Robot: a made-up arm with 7 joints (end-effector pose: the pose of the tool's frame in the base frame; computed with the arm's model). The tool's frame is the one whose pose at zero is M.
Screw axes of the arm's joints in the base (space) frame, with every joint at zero. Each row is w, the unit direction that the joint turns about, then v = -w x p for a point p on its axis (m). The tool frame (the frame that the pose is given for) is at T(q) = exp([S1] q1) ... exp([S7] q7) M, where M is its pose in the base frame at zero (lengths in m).
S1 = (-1, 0, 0, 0, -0.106, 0)
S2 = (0, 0, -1, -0.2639, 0.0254, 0)
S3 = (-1, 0, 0, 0, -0.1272, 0.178)
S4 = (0, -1, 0, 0.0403, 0, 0.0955)
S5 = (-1, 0, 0, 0, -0.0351, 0.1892)
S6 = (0, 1, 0, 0.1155, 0, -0.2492)
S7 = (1, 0, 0, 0, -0.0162, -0.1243)
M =
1 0 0 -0.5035
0 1 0 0.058
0 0 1 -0.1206
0 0 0 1
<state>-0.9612 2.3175 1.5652 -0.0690 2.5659 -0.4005 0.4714</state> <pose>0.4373 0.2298 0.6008 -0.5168 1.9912 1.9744</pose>
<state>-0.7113 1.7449 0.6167 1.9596 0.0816 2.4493 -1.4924</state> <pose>-0.1354 0.1621 0.4936 -0.4938 2.0866 -0.0997</pose>
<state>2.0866 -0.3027 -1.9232 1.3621 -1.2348 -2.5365 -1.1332</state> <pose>0.2115 0.1901 -0.3186 1.3150 -1.6546 -2.1278</pose>
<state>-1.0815 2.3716 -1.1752 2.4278 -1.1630 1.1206 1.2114</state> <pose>0.0938 0.1783 0.1392 0.2649 -1.2558 -1.0607</pose>
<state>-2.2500 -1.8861 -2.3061 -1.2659 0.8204 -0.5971 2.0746</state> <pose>0.3490 0.2308 0.1816 0.7377 -0.9851 -1.8144</pose>
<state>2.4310 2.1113 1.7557 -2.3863 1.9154 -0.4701 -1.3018</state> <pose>-0.1685 0.0677 0.0683 -0.8813 1.4401 -0.9953</pose>
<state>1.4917 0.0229 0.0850 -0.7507 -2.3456 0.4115 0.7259</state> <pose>-0.3766 0.2268 -0.1727 1.5710 -0.1437 -0.5644</pose>
